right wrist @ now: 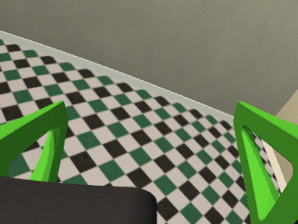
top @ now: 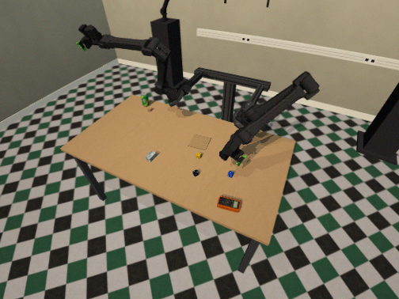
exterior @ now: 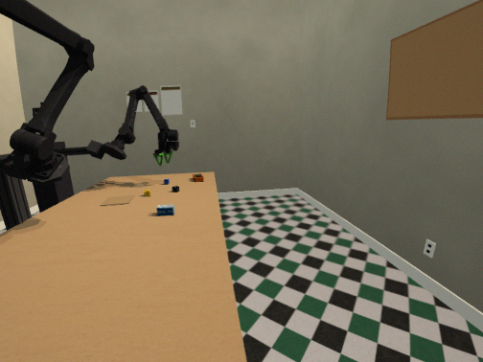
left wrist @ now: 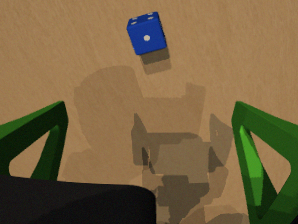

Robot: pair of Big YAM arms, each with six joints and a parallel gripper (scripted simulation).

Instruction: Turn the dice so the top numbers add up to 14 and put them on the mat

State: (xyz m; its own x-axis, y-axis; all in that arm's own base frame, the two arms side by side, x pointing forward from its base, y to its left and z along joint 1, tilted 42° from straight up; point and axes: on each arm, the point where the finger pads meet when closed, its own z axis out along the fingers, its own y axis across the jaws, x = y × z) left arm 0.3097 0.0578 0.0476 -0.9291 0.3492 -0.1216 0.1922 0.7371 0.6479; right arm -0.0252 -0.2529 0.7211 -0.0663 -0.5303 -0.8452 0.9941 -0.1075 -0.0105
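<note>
The blue die is 13 cm below my left hand. Also, from my left hand: black die: 11 cm ahead, 20 cm to the right, 13 cm below; then tan mat: 17 cm behind, 34 cm to the right, 14 cm below; then yellow die: 4 cm behind, 26 cm to the right, 13 cm below.
</note>
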